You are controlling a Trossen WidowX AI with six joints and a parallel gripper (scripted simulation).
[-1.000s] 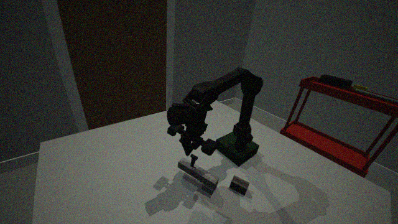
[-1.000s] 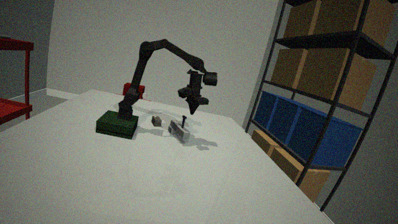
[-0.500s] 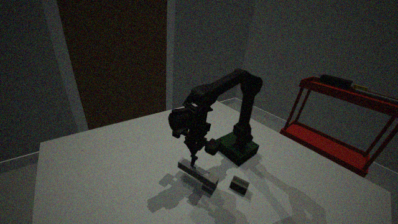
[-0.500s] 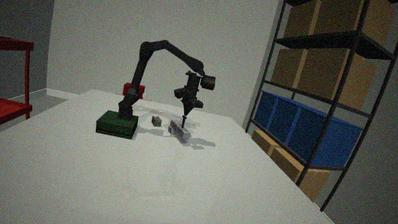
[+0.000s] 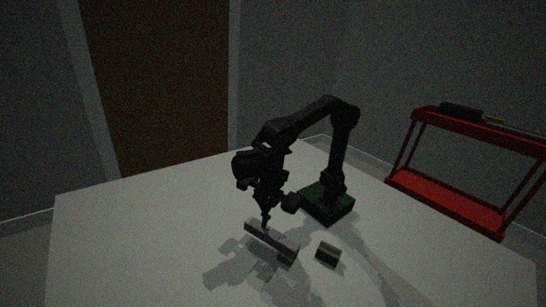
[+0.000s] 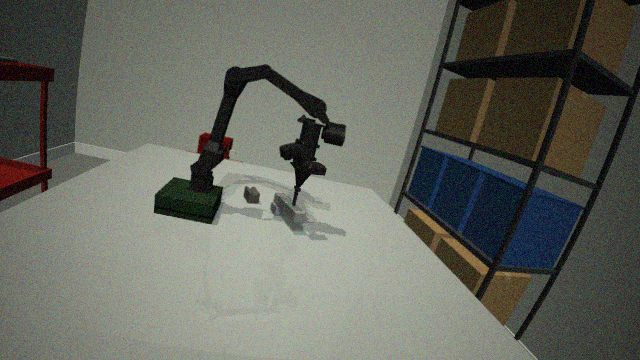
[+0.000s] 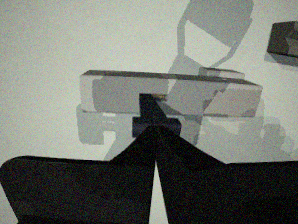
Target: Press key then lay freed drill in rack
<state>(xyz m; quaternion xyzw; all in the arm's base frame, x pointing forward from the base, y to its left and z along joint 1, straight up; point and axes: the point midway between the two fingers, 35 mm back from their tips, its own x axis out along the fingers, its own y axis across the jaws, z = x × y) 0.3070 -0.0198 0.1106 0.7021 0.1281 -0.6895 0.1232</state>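
Right now the small dark key is 30 mm below my gripper tip. Round my gripper tip: long grey block: 90 mm below, 30 mm to the left, 10 mm behind; then drill: 80 mm below, 50 mm to the left, 20 mm behind.
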